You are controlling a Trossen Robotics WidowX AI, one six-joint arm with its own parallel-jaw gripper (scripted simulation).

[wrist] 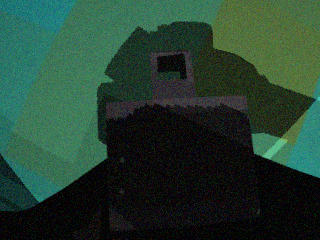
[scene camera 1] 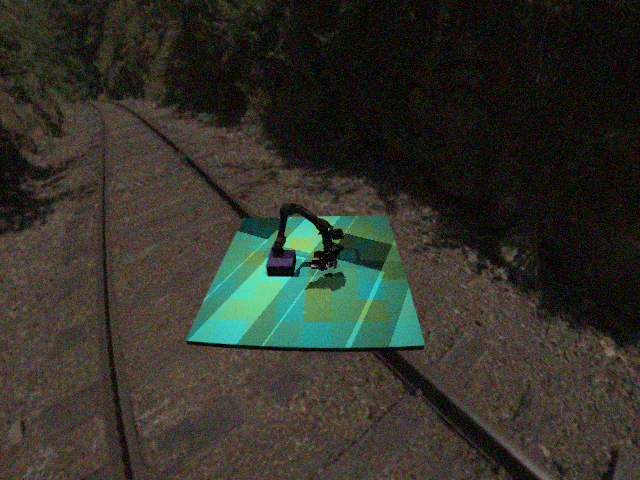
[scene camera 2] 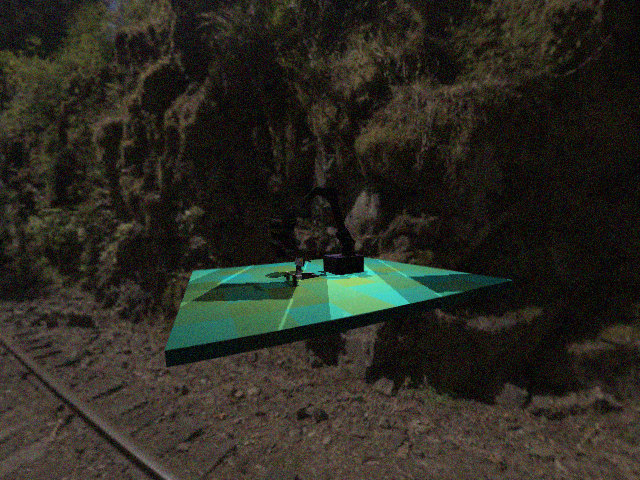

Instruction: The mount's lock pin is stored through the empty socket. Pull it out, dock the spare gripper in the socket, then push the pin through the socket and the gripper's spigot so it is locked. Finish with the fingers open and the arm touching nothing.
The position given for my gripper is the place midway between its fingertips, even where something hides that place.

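With my gripper [wrist: 174, 155] I am carrying a spare gripper [wrist: 173, 160].
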